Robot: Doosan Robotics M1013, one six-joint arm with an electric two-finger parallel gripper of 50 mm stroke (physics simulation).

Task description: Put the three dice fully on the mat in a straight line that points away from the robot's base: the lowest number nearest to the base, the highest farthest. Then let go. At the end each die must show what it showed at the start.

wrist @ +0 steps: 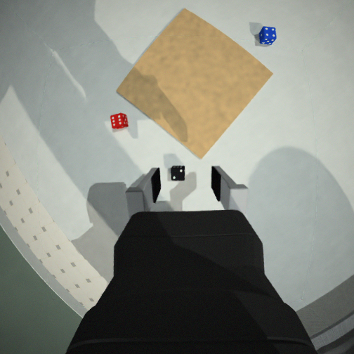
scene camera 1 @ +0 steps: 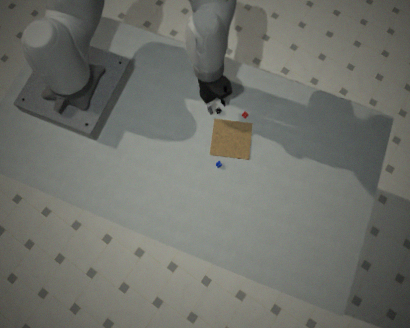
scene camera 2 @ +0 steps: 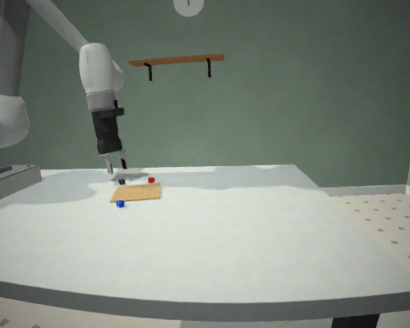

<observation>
A tan mat shows in the wrist view [193,80], in scene camera 1 and in scene camera 2. The same spot on the tan mat: [scene camera 2: 151,191] is [scene camera 1: 243,143].
</observation>
